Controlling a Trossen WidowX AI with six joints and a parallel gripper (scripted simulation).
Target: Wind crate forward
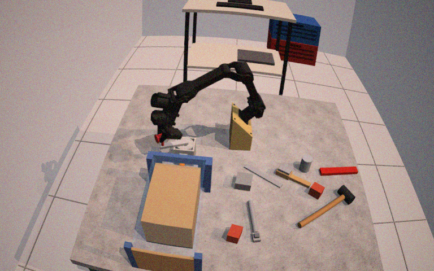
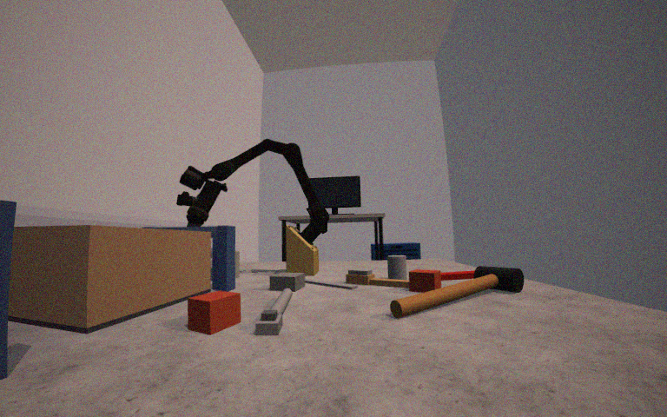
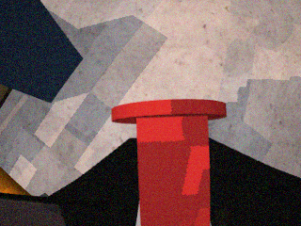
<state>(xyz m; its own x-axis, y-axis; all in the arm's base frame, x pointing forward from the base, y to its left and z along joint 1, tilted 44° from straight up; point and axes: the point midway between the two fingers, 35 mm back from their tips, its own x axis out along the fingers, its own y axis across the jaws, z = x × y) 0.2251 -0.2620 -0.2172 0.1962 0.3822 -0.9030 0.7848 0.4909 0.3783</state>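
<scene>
My gripper tip is now 2 cm past the grey crank arm, 5 cm to the right of it and 3 cm above it. Round my gripper tip: grey winch 6 cm behind, 10 cm to the left, 10 cm below; red knob 1 cm behind, 1 cm to the left; blue frame 11 cm ahead, 11 cm to the left, 3 cm below.
</scene>
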